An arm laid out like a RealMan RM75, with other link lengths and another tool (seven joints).
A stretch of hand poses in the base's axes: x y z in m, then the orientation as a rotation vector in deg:
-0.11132 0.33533 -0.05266 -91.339 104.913 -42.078
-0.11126 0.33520 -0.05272 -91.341 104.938 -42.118
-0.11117 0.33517 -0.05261 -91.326 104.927 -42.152
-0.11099 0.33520 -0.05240 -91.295 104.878 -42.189
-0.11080 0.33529 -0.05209 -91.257 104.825 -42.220
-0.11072 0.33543 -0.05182 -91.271 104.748 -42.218
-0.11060 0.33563 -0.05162 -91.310 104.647 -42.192
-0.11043 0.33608 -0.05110 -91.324 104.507 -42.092
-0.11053 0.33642 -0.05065 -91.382 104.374 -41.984
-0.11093 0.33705 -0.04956 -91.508 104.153 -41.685
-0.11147 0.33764 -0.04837 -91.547 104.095 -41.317
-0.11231 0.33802 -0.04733 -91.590 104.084 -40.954
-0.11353 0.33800 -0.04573 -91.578 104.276 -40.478
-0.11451 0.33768 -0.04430 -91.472 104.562 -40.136
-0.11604 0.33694 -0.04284 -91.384 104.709 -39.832
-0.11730 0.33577 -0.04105 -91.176 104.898 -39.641
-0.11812 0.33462 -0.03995 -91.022 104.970 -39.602
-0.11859 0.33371 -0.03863 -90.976 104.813 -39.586
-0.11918 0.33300 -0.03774 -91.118 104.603 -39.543
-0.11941 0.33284 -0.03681 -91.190 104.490 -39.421
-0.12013 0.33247 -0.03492 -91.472 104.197 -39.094
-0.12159 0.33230 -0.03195 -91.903 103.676 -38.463
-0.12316 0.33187 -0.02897 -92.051 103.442 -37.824
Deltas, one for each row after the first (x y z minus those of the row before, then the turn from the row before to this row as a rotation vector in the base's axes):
0.00006 -0.00013 -0.00006 -0.031 0.005 -0.026
0.00009 -0.00003 0.00011 -0.013 -0.025 -0.009
0.00018 0.00003 0.00021 -0.001 -0.059 0.008
0.00019 0.00009 0.00031 0.007 -0.064 0.009
0.00008 0.00014 0.00027 0.005 -0.040 0.053
0.00012 0.00020 0.00020 0.011 -0.034 0.084
0.00017 0.00045 0.00052 0.078 -0.051 0.120
-0.00010 0.00034 0.00045 0.059 -0.020 0.135
-0.00040 0.00063 0.00109 0.161 0.019 0.271
-0.00054 0.00059 0.00119 0.229 0.094 0.158
-0.00084 0.00038 0.00104 0.217 0.125 0.129
-0.00122 -0.00002 0.00160 0.290 0.257 0.016
-0.00098 -0.00032 0.00143 0.238 0.225 -0.116
-0.00153 -0.00074 0.00146 0.224 0.136 -0.036
-0.00126 -0.00117 0.00179 0.208 0.063 -0.140
-0.00082 -0.00115 0.00110 0.097 -0.027 -0.092
-0.00047 -0.00091 0.00132 0.059 -0.120 0.082
-0.00059 -0.00071 0.00089 -0.016 -0.043 0.195
-0.00023 -0.00016 0.00093 0.059 0.005 0.132
-0.00072 -0.00037 0.00189 0.107 0.068 0.382
-0.00146 -0.00017 0.00297 0.258 0.101 0.667
-0.00157 -0.00043 0.00298 0.371 0.133 0.385

